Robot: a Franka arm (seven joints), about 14 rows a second.
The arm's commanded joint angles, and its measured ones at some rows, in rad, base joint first. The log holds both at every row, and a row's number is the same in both.
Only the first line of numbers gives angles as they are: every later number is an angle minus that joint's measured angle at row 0.
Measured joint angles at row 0: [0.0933, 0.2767, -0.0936, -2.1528, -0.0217, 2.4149, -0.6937]
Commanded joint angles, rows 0 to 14: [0.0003, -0.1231, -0.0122, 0.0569, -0.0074, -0.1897, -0.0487]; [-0.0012, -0.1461, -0.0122, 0.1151, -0.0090, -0.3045, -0.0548]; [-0.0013, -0.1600, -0.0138, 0.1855, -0.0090, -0.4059, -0.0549]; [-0.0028, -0.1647, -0.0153, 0.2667, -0.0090, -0.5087, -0.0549]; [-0.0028, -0.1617, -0.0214, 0.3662, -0.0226, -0.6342, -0.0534]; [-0.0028, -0.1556, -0.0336, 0.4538, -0.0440, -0.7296, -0.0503]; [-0.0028, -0.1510, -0.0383, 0.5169, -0.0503, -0.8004, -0.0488]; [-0.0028, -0.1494, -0.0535, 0.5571, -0.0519, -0.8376, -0.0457]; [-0.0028, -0.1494, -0.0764, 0.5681, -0.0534, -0.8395, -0.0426]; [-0.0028, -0.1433, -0.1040, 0.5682, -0.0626, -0.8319, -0.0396]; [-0.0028, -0.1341, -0.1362, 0.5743, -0.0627, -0.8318, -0.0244]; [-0.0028, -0.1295, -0.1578, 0.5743, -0.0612, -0.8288, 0.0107]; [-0.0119, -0.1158, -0.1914, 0.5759, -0.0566, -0.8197, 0.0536]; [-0.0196, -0.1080, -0.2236, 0.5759, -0.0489, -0.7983, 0.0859]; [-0.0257, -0.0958, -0.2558, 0.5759, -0.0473, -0.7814, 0.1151]
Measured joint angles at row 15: [-0.0151, -0.1330, -0.2072, 0.5379, -0.0468, -0.7921, 0.0538]
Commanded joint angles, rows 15 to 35: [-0.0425, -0.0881, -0.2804, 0.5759, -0.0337, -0.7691, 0.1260]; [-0.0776, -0.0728, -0.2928, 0.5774, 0.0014, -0.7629, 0.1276]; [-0.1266, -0.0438, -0.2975, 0.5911, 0.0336, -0.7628, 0.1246]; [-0.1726, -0.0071, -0.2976, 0.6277, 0.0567, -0.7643, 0.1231]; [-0.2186, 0.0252, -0.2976, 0.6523, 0.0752, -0.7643, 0.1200]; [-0.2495, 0.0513, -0.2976, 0.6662, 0.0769, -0.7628, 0.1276]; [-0.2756, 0.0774, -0.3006, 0.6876, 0.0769, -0.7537, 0.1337]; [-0.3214, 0.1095, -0.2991, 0.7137, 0.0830, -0.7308, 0.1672]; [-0.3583, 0.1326, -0.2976, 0.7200, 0.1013, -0.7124, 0.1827]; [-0.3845, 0.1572, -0.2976, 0.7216, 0.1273, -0.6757, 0.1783]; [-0.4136, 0.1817, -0.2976, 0.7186, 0.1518, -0.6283, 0.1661]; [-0.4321, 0.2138, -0.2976, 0.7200, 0.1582, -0.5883, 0.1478]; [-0.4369, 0.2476, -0.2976, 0.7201, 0.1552, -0.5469, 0.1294]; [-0.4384, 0.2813, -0.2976, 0.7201, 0.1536, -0.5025, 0.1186]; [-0.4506, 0.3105, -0.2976, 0.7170, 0.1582, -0.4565, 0.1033]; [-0.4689, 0.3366, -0.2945, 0.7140, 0.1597, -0.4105, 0.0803]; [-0.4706, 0.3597, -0.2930, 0.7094, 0.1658, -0.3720, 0.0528]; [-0.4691, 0.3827, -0.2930, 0.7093, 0.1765, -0.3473, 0.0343]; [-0.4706, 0.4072, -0.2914, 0.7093, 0.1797, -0.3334, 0.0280]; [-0.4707, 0.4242, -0.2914, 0.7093, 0.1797, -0.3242, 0.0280]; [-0.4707, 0.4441, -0.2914, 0.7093, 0.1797, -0.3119, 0.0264]
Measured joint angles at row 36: [-0.4554, 0.4041, -0.2998, 0.6720, 0.1572, -0.3219, 0.0547]
